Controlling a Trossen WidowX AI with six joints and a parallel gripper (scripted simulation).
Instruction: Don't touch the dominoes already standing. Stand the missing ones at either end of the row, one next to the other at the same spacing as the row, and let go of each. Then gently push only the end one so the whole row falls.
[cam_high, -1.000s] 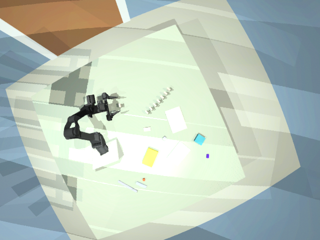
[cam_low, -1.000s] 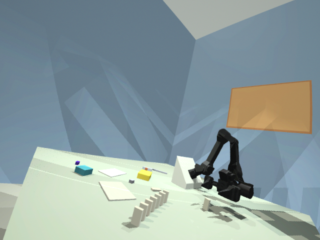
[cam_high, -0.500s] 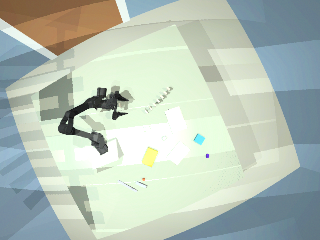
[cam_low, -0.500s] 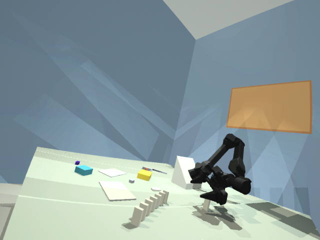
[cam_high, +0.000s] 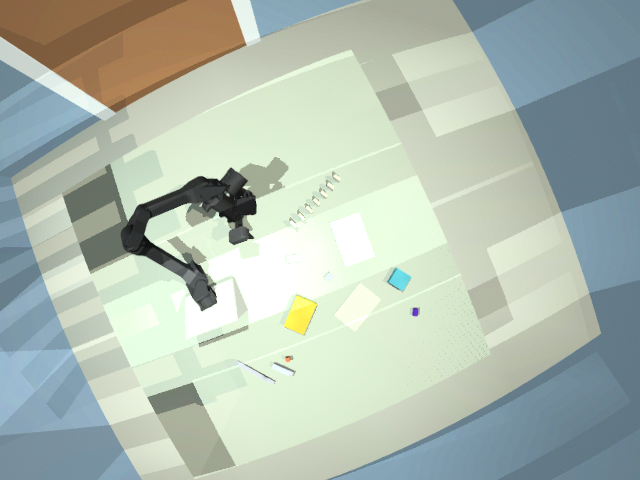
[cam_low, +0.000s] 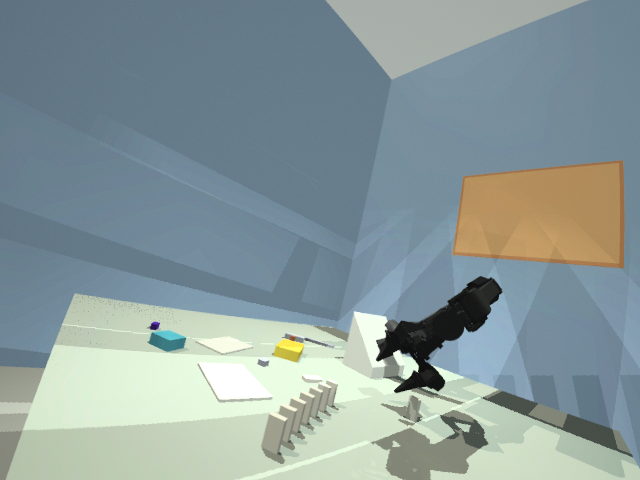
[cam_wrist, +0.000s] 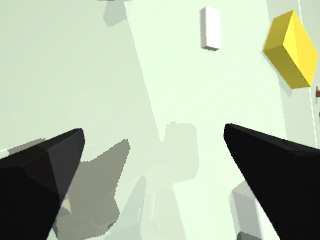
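Right now the grey cube is 27 cm to the right of my gripper tip, 14 cm ahead of it and 7 cm below it. Round my gripper tip: orange cube 46 cm to the right, 13 cm behind, 6 cm below; then yellow block 34 cm to the right, 6 cm below, 1 cm behind; then cyan block 40 cm to the right, 35 cm ahead, 6 cm below.
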